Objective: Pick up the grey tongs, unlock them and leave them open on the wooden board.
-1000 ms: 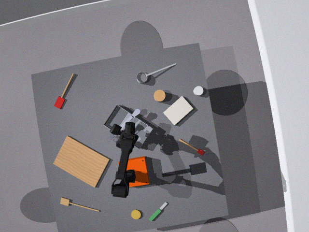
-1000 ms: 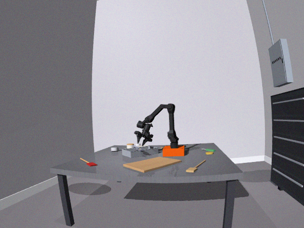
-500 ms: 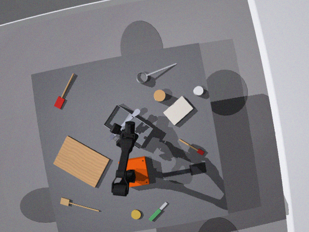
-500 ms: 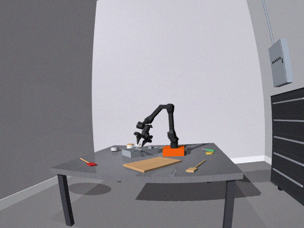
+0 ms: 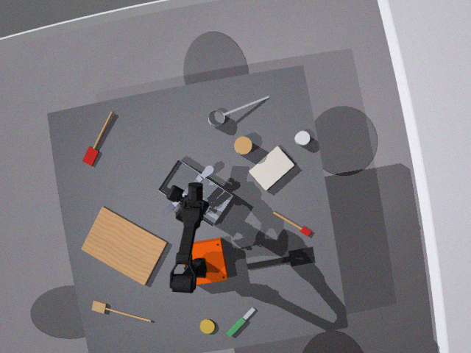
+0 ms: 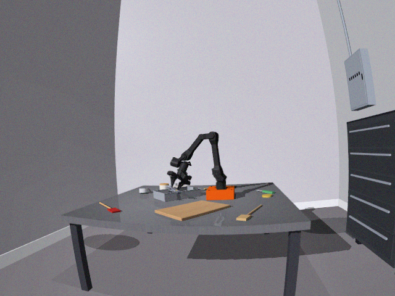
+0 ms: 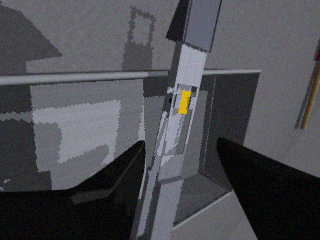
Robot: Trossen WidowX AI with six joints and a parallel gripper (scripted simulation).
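Right now my gripper tip is 2 cm to the right of the yellow lock piece, 2 cm past it and 1 cm above it. The rest, counted from my gripper tip: roasting tin 5 cm to the right, 4 cm below; white block 42 cm to the right, 6 cm below, 4 cm ahead; wooden board 35 cm to the left, 19 cm behind, 6 cm below.
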